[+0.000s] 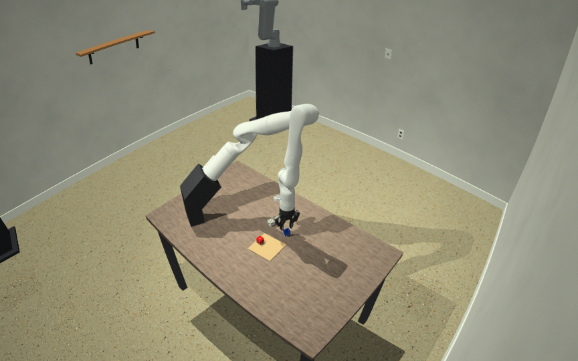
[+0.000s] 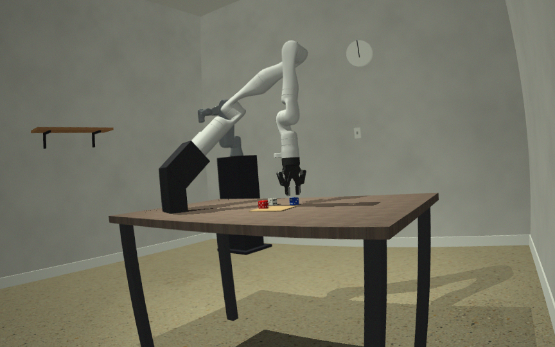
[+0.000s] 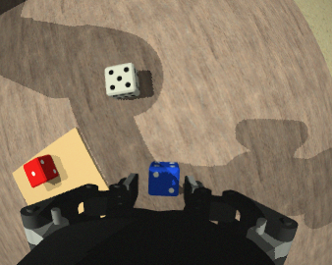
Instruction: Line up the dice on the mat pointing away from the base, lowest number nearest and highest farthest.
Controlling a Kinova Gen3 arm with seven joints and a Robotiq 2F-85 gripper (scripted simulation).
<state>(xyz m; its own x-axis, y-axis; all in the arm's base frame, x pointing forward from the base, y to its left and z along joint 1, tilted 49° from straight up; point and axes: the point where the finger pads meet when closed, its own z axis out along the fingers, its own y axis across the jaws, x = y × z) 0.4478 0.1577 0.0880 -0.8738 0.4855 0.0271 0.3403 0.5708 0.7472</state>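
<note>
Now: the blue die 4 cm below my hand. Also, from my hand: tan mat: 14 cm to the right, 6 cm below; then red die: 14 cm to the right, 5 cm behind, 4 cm below; then white die: 11 cm behind, 4 cm below, 1 cm to the right.
</note>
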